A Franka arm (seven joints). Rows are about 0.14 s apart.
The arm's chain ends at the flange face. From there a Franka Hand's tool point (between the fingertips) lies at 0.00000 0.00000 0.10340 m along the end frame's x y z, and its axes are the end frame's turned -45 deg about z.
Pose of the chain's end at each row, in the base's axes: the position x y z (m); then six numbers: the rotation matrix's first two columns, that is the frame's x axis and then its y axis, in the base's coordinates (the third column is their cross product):
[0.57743 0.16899 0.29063 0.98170 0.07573 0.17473 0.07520 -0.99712 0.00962]
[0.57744 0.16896 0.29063 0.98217 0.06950 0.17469 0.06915 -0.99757 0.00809]
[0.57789 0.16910 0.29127 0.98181 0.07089 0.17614 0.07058 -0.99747 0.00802]
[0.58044 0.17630 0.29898 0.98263 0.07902 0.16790 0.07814 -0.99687 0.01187]
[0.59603 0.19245 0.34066 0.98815 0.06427 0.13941 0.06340 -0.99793 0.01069]
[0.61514 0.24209 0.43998 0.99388 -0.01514 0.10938 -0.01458 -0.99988 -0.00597]
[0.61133 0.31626 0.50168 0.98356 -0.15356 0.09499 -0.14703 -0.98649 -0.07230]
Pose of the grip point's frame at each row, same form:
[0.59552 0.16937 0.18883 0.64099 0.75862 0.11675 0.74734 -0.65152 0.13036]
[0.59552 0.16939 0.18882 0.64560 0.75453 0.11780 0.74340 -0.65624 0.12924]
[0.59612 0.16957 0.18949 0.64434 0.75544 0.11888 0.74415 -0.65519 0.13022]
[0.59784 0.17645 0.19706 0.63957 0.76077 0.11033 0.75008 -0.64902 0.12712]
[0.61049 0.19227 0.23828 0.65390 0.75109 0.09102 0.74356 -0.66020 0.10614]
[0.62646 0.24254 0.33720 0.71309 0.69632 0.08156 0.69247 -0.71773 0.07312]
[0.62217 0.32217 0.39902 0.79945 0.58897 0.11829 0.59152 -0.80614 0.01604]

